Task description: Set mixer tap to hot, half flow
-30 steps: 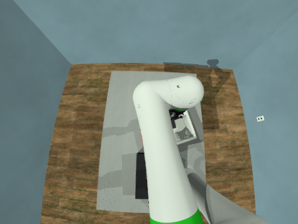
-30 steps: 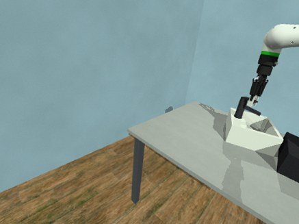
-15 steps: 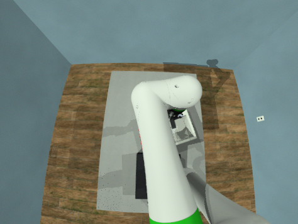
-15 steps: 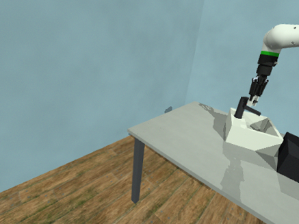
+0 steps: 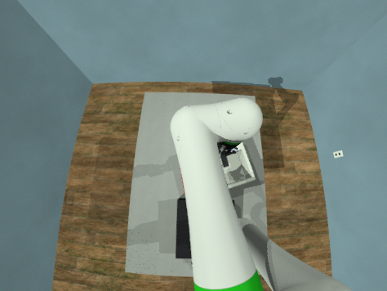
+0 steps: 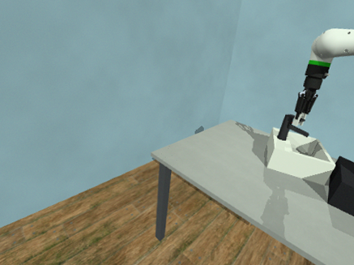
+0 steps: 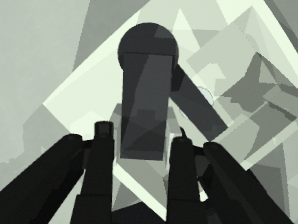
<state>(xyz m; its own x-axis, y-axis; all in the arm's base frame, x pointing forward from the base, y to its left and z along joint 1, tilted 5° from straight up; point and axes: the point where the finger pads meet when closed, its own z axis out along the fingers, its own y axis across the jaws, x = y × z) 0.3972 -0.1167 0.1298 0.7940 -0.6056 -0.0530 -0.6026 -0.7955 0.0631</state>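
My hand is 20 mm short of the lever and 10 mm to the left of it. From my hand the other things lie so: white basin: 230 mm below, 70 mm behind, 50 mm to the right.
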